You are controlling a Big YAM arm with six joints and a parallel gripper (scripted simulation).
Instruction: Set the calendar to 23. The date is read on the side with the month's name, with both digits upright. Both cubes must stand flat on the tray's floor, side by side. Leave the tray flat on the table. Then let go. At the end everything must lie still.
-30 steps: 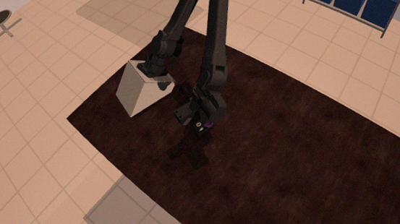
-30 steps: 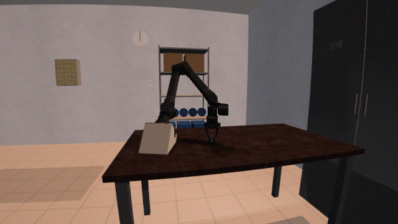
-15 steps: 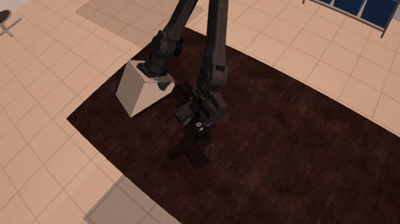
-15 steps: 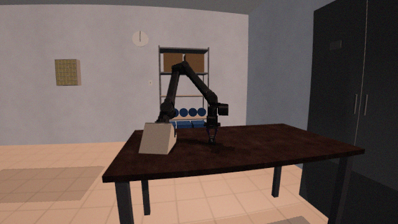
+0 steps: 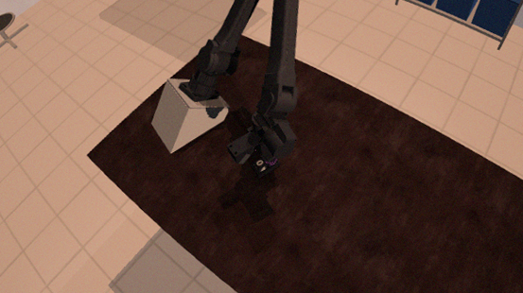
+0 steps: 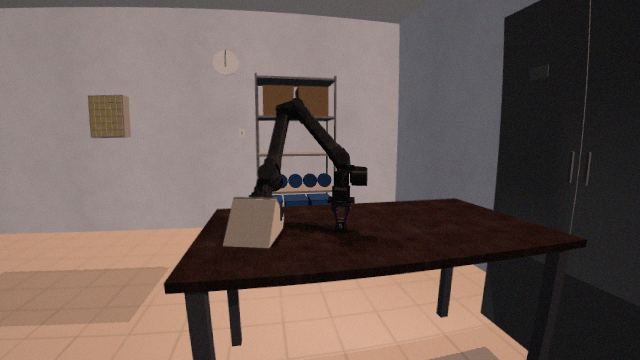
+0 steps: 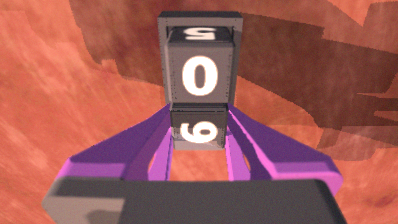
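The dark tray lies 20 mm to the right of my hand and 20 mm below it.
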